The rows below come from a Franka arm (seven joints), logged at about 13 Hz.
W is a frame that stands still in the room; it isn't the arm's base.
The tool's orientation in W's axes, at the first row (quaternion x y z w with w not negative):
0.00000, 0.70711, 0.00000, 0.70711
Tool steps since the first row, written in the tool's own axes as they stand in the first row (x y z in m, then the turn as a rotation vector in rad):
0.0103, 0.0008, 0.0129, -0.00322, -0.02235, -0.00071
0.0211, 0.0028, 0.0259, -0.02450, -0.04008, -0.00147
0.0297, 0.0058, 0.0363, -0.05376, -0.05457, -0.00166
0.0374, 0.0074, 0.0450, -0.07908, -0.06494, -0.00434
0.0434, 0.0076, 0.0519, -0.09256, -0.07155, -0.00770
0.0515, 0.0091, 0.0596, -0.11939, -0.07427, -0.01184
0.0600, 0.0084, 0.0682, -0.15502, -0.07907, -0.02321
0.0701, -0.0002, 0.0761, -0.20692, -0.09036, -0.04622
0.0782, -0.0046, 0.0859, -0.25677, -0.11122, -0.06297
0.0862, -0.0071, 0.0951, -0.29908, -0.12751, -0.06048
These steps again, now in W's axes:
0.0129, 0.0008, -0.0103, -0.00071, -0.02235, 0.00322
0.0259, 0.0028, -0.0211, -0.00147, -0.04008, 0.02450
0.0363, 0.0058, -0.0297, -0.00166, -0.05457, 0.05376
0.0450, 0.0074, -0.0374, -0.00434, -0.06494, 0.07908
0.0519, 0.0076, -0.0434, -0.00770, -0.07155, 0.09256
0.0596, 0.0091, -0.0515, -0.01184, -0.07427, 0.11939
0.0682, 0.0084, -0.0600, -0.02321, -0.07907, 0.15502
0.0761, -0.0002, -0.0701, -0.04622, -0.09036, 0.20692
0.0859, -0.0046, -0.0782, -0.06297, -0.11122, 0.25677
0.0951, -0.0071, -0.0862, -0.06048, -0.12751, 0.29908

